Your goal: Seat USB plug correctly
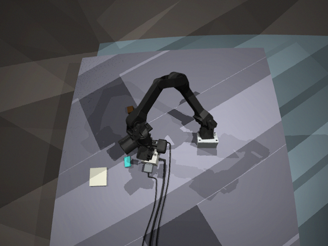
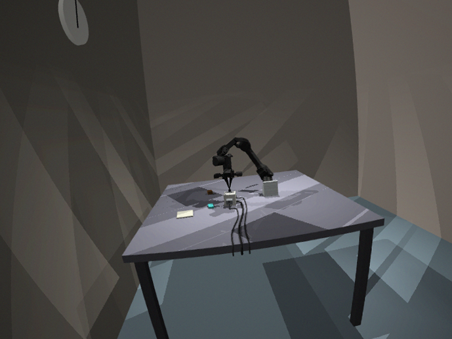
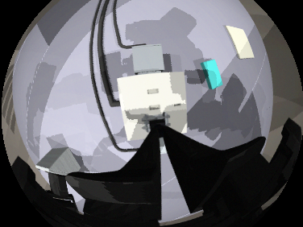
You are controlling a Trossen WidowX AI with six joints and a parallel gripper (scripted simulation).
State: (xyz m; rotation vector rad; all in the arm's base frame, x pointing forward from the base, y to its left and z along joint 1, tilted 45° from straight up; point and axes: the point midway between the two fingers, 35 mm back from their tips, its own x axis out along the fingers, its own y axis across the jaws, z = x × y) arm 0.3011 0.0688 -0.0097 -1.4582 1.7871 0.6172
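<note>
Now: gripper tip 2 cm above the dark USB plug. The rest, counted from my gripper tip: brown block (12 cm ahead, 28 cm to the right, 10 cm below); then teal block (14 cm ahead, 3 cm to the left, 10 cm below); then grey socket (4 cm below).
</note>
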